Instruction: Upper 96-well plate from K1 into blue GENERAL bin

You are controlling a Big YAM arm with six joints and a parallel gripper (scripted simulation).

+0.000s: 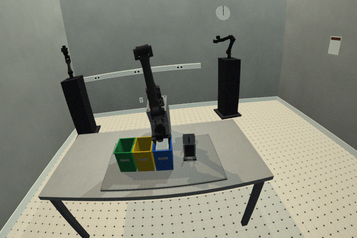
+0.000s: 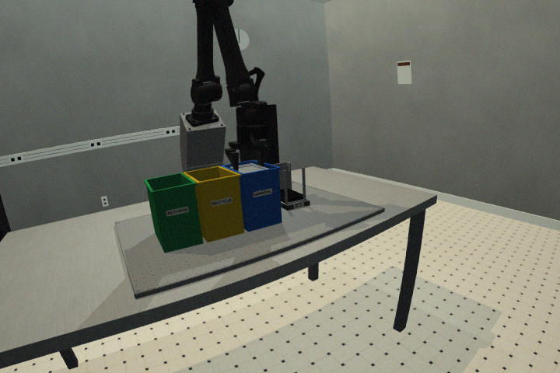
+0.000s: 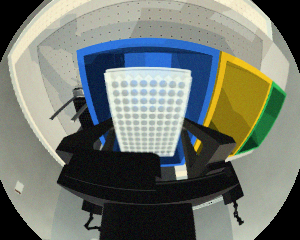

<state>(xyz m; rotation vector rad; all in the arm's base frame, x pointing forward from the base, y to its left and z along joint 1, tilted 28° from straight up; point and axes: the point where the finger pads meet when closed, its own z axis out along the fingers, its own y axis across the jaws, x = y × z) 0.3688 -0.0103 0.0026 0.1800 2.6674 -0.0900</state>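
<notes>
Right now the white 96-well plate is right at my hand. From my hand the other things lie so: yellow bin (13 cm to the right, 8 cm below, 2 cm behind); then green bin (26 cm to the right, 8 cm below, 4 cm behind); then blue general bin (8 cm below).
</notes>
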